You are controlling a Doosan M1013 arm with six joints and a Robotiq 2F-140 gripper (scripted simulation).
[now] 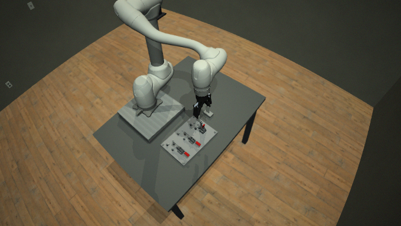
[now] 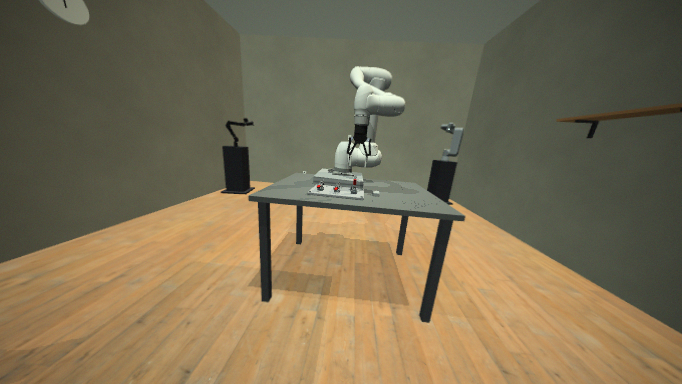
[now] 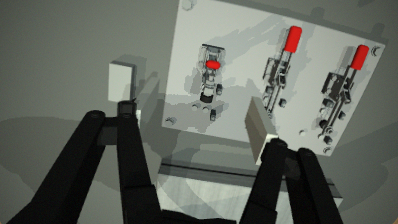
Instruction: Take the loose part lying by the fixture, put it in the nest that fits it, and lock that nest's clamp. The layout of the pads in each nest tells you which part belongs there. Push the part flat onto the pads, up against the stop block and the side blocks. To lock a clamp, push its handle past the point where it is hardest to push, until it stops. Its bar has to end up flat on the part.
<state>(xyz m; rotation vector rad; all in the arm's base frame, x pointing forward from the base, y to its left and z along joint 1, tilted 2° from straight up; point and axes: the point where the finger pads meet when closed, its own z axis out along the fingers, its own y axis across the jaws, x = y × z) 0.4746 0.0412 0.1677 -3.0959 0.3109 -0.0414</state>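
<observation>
Now: hand 50 mm past the loose part, 150 mm to the right of it and 200 mm above it. Round my hand: clamp: 10 mm to the right, 150 mm below; then fixture plate: 50 mm behind, 110 mm to the right, 210 mm below.
</observation>
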